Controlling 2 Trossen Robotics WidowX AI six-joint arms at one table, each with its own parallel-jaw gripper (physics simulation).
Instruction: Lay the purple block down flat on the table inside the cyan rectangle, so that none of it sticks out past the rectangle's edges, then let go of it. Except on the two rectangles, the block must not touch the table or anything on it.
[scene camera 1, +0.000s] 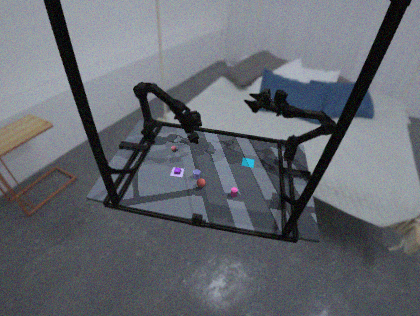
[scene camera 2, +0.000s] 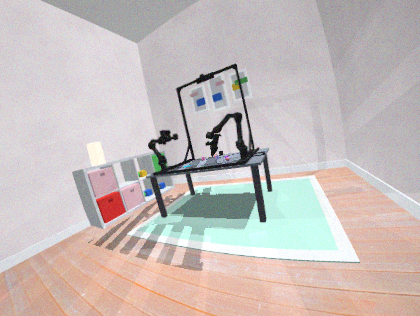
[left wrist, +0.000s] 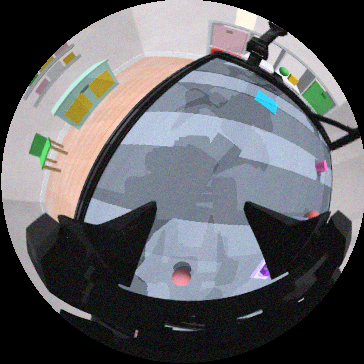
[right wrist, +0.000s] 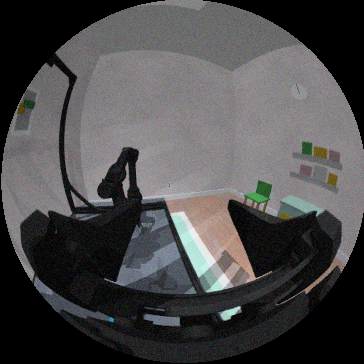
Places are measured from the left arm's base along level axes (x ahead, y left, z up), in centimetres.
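Pixels of known places: left gripper, fingertip midpoint: (scene camera 2: 211, 156) (left wrist: 201, 206); right gripper, fingertip midpoint: (scene camera 1: 246, 97) (scene camera 2: 174, 136) (right wrist: 185, 203); left arm's base, link origin: (scene camera 1: 149, 139) (scene camera 2: 245, 156); right arm's base, link origin: (scene camera 1: 288, 157) (scene camera 2: 164, 169) (left wrist: 251, 64).
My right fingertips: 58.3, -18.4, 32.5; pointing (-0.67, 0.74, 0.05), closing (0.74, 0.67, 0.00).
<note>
For each thing: its top centre in the pictures, then the offset to it from my right fingertips, as dx, dy, dz. "spot": a spot on its surface instead.
- small purple block, top centre: (left wrist: 271, 270) (scene camera 1: 177, 169) -47.7, -15.2, -32.5
- flat cyan rectangle, surface spot: (left wrist: 266, 102) (scene camera 1: 246, 162) (scene camera 2: 188, 166) spot: -4.5, -20.2, -34.3
- lavender cylinder, top centre: (scene camera 1: 196, 171) -38.1, -22.1, -30.3
- red ball, top centre: (left wrist: 318, 220) (scene camera 1: 201, 179) -38.1, -29.2, -29.4
- pink ball, top centre: (left wrist: 180, 283) (scene camera 1: 173, 146) -44.8, +4.5, -31.0
- magenta cylinder, top centre: (left wrist: 325, 165) (scene camera 1: 234, 189) -23.2, -40.8, -30.3
The small purple block (scene camera 1: 177, 171) (left wrist: 265, 270) sits on a pale, white-and-lilac rectangle (scene camera 1: 173, 174) at the left of the table in scene camera 1; a finger partly hides it in the left wrist view. The flat cyan rectangle (scene camera 1: 248, 162) (left wrist: 266, 102) (scene camera 2: 187, 166) lies right of the table's middle in scene camera 1, with no block on it. My left gripper (scene camera 1: 194, 139) (left wrist: 201, 206) is open and empty, above the table, behind and to the right of the block in scene camera 1. My right gripper (scene camera 1: 247, 99) (right wrist: 185, 203) is open and empty, high beyond the table's back edge there.
In scene camera 1 a lavender cylinder (scene camera 1: 197, 173) stands right of the block, with a red ball (scene camera 1: 201, 183) (left wrist: 313, 214) near it. A pink ball (scene camera 1: 174, 148) (left wrist: 181, 276) lies behind the block. A magenta cylinder (scene camera 1: 234, 191) (left wrist: 321, 166) stands front right. Black frame bars edge the table.
</note>
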